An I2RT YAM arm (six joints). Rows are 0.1 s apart.
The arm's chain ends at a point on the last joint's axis. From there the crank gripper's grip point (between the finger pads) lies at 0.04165 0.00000 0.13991 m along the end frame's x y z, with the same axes.
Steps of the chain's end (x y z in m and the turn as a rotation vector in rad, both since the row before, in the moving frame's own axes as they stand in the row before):
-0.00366, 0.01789, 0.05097, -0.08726, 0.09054, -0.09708
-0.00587, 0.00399, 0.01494, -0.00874, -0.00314, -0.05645
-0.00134, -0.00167, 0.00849, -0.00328, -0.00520, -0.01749
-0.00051, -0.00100, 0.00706, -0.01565, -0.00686, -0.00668
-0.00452, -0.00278, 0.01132, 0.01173, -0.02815, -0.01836
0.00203, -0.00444, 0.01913, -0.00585, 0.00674, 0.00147
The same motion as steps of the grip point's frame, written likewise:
0.00918, 0.02524, 0.04629, -0.08726, 0.09054, -0.09708
-0.00634, 0.00288, 0.01507, -0.00874, -0.00314, -0.05645
-0.00207, -0.00193, 0.00871, -0.00328, -0.00520, -0.01749
-0.00146, 0.00092, 0.00733, -0.01565, -0.00686, -0.00668
-0.00850, -0.00516, 0.01242, 0.01173, -0.02815, -0.01836
0.00297, -0.00356, 0.01884, -0.00585, 0.00674, 0.00147

